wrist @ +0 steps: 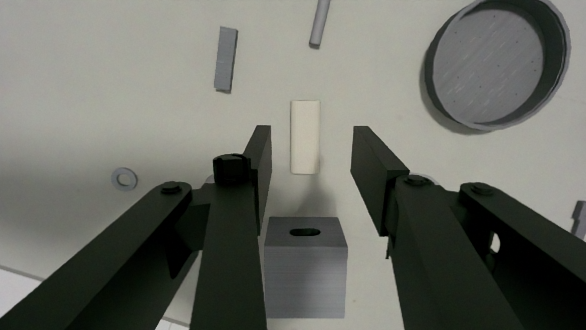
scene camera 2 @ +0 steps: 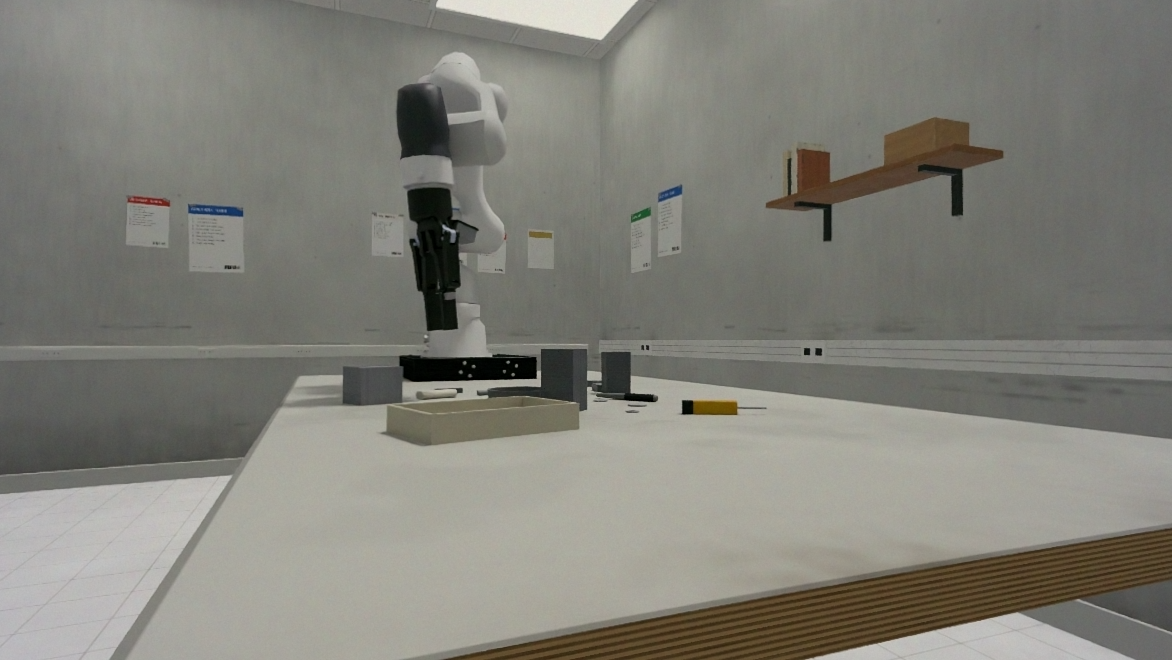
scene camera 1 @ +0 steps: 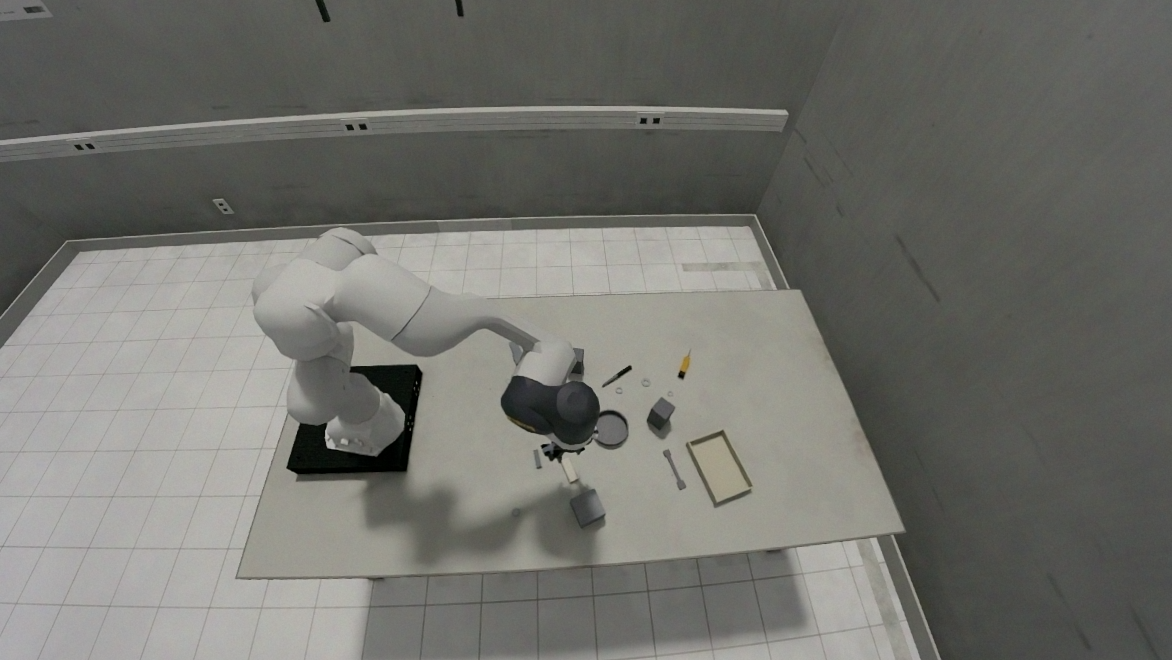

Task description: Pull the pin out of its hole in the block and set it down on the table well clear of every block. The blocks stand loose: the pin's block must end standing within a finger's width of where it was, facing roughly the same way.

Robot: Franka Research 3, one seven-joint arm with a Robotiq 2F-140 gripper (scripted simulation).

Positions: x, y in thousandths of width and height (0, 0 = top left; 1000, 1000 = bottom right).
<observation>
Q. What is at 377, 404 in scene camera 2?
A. My gripper.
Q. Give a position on a flat grey bar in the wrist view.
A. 388, 132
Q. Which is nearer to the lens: the grey block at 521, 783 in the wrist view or the round dish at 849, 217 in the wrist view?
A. The grey block.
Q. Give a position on a grey block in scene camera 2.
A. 481, 563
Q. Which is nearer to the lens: the cream tray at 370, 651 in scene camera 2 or the yellow screwdriver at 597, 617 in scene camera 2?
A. The cream tray.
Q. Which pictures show the grey block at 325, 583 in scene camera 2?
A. The wrist view, scene camera 2 and scene camera 1: all of them.
</observation>
